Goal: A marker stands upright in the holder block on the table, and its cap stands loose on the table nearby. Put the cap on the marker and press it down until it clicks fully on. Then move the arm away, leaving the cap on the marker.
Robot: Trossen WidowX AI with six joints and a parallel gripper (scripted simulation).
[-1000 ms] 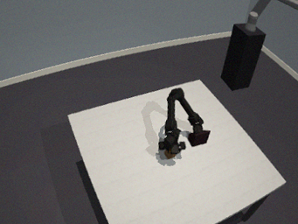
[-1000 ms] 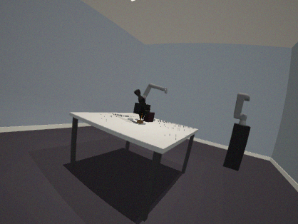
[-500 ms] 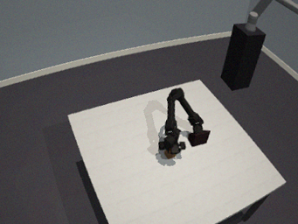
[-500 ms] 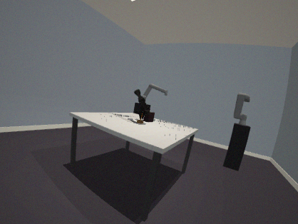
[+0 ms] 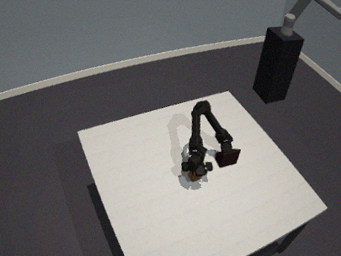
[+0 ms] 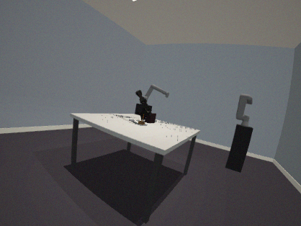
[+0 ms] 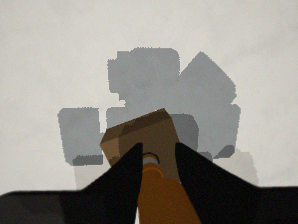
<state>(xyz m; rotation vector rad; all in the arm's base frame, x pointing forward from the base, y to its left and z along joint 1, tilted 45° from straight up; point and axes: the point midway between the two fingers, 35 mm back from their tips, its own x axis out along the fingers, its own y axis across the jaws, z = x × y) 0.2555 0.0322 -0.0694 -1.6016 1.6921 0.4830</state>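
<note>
Right now the orange cap is 1 cm behind my gripper tip, 2 cm to the right of it and 5 cm above it. From my gripper tip the other things lie so: holder block: 1 cm behind, 2 cm to the right, 4 cm below.
</note>
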